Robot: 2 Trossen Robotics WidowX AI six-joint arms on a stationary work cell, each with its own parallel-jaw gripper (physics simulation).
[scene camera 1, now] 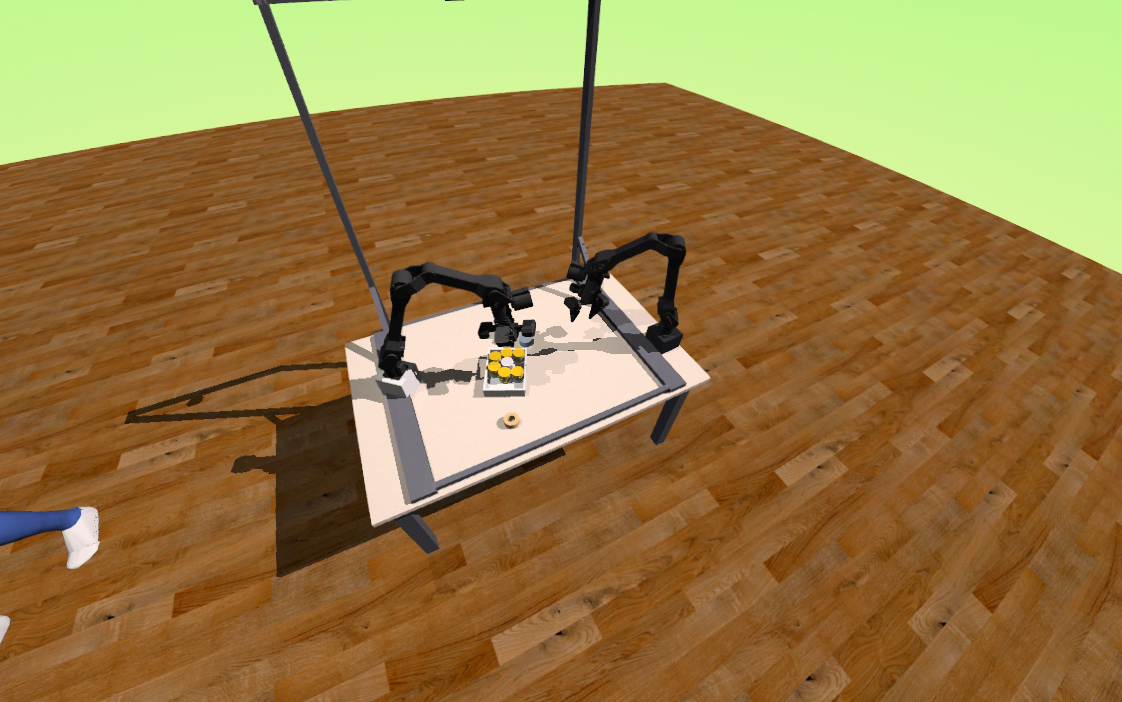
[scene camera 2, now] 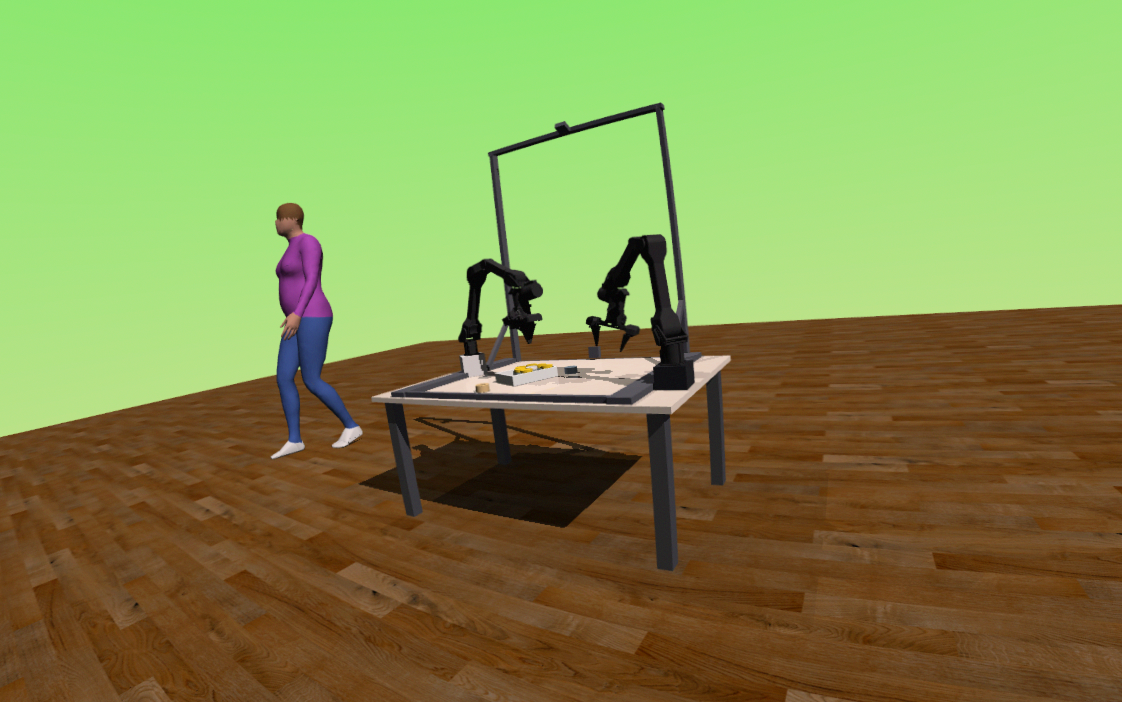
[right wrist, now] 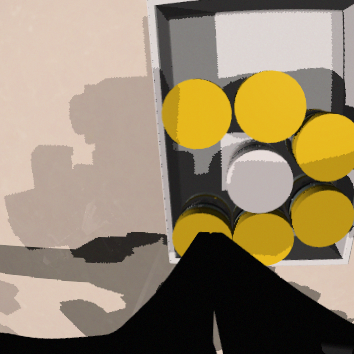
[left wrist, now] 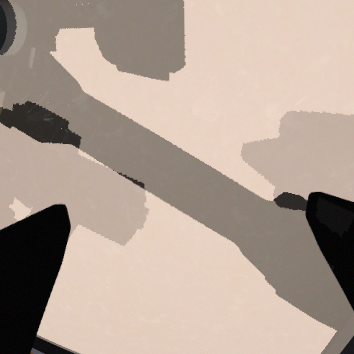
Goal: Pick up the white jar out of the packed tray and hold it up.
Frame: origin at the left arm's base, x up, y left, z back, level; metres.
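Where they show: left gripper, between the fingertips: (scene camera 1: 580, 320) (scene camera 2: 608, 348) (left wrist: 189, 210); right gripper, between the fingertips: (scene camera 1: 512, 346) (scene camera 2: 529, 343) (right wrist: 208, 243); left arm's base, origin of its link: (scene camera 1: 665, 330) (scene camera 2: 673, 363); right arm's base, origin of its link: (scene camera 1: 395, 371) (scene camera 2: 471, 354).
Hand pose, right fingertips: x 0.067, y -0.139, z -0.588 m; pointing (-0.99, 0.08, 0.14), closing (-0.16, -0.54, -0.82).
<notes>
Each offset is from my right fingertips to the top centre of the thing.
The white jar {dx -0.092, dy -0.022, dz -0.019 m} (scene camera 1: 507, 361) (right wrist: 260, 181) stands in the white-walled tray {dx -0.099, dy -0.001, dz -0.034 m} (scene camera 1: 504, 394) (scene camera 2: 537, 377) (right wrist: 153, 50), with several yellow-lidded jars {dx -0.092, dy +0.018, dz -0.047 m} (scene camera 1: 503, 372) (right wrist: 270, 106) around it. Its lid shows; its sides are mostly hidden. My right gripper (scene camera 1: 505, 339) (scene camera 2: 530, 339) (right wrist: 208, 243) is shut and empty, above the tray's back end in scene camera 1. In the right wrist view its joined tips cover part of the lower-left yellow lid, left of and below the white lid. My left gripper (scene camera 1: 583, 316) (scene camera 2: 610, 346) (left wrist: 189, 210) is open and empty, above the table away from the tray.
A small bluish object {dx -0.114, dy -0.117, dz +0.100 m} (scene camera 1: 526, 339) (scene camera 2: 570, 370) stands just behind the tray. A tan ring {dx -0.113, dy +0.193, dz -0.101 m} (scene camera 1: 505, 423) lies in front of it. A white box {dx -0.048, dy -0.121, dz -0.385 m} (scene camera 1: 400, 383) (scene camera 2: 470, 364) is at the right arm's base. A tall frame (scene camera 2: 498, 206) rises behind the table. A person (scene camera 2: 302, 281) walks at the left.
</notes>
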